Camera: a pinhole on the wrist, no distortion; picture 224 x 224 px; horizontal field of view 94.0 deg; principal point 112.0 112.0 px. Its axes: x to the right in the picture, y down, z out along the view. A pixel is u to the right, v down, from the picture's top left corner.
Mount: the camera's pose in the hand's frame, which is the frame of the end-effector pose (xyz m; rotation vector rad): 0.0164 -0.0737 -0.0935 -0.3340 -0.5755 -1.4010
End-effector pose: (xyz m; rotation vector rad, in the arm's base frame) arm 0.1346 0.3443 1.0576 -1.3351 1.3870 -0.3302
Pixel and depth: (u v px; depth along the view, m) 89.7 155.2 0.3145
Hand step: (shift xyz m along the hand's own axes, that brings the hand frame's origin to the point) 0.0830 0.1729 0.1413
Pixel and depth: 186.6 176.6 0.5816
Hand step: 0.2917 -0.0444 0.6572
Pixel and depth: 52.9 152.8 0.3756
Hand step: 0.0788 0.3286 0.1116
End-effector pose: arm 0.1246 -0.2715 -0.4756 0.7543 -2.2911 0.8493
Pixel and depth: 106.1 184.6 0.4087
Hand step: 0.2200 0.2116 0.2607
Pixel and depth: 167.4 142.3 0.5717
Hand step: 0.0959 0.0128 0.5642
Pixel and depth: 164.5 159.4 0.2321
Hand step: 0.0855 -0.0274 0.1742
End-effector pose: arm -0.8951 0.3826 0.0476 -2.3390 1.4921 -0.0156
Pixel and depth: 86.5 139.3 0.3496
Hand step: 0.0375 0.2010 0.1554
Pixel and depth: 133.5 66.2 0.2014
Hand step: -0.1039 -0.0120 0.0849
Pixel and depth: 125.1 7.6 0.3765
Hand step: -0.4178 0.0339 0.1990
